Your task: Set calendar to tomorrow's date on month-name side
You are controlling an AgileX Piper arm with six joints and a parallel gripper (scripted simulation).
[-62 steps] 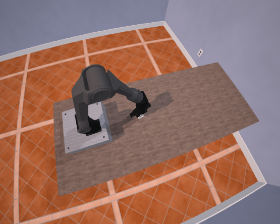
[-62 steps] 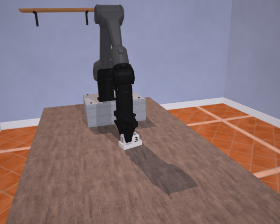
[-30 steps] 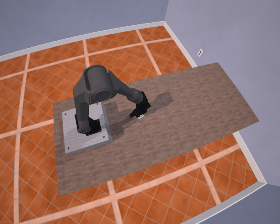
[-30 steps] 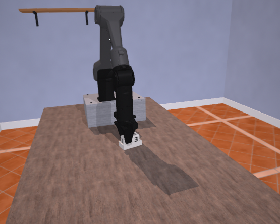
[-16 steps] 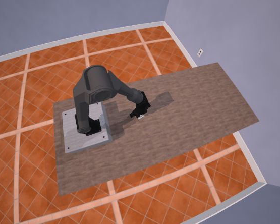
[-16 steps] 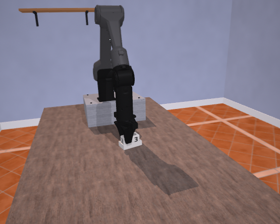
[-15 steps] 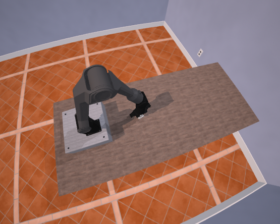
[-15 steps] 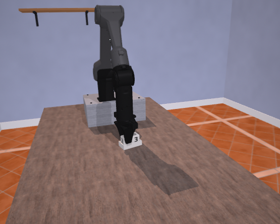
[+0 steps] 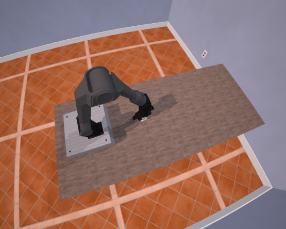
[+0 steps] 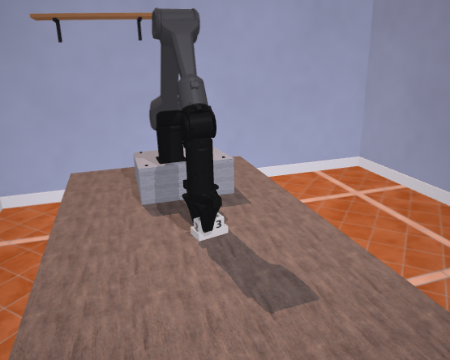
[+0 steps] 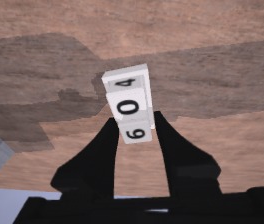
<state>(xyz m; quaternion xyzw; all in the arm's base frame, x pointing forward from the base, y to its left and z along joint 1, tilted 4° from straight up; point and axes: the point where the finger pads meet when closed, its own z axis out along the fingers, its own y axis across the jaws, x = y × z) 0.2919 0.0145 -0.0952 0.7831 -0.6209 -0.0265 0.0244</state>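
Now: the white calendar tray 20 mm to the left of my hand and 20 mm below it.
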